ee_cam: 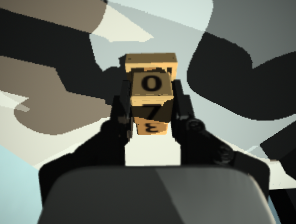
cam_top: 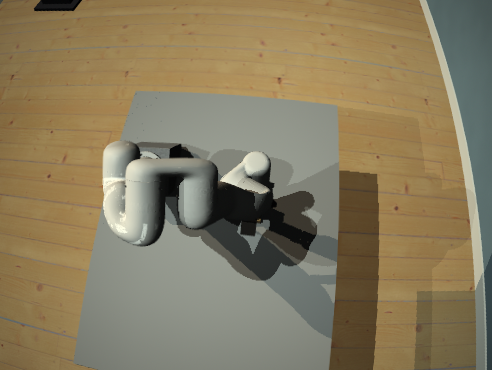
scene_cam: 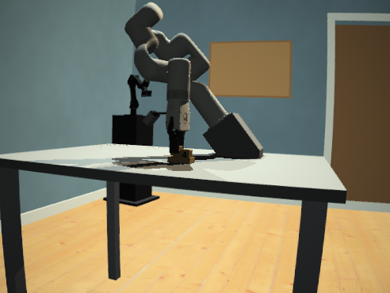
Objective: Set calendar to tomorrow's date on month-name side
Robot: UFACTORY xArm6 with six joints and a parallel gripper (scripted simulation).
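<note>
The wooden number cube lies 10 mm below my hand. From my hand the other things lie so: wooden calendar tray 20 mm to the left, 40 mm below.
</note>
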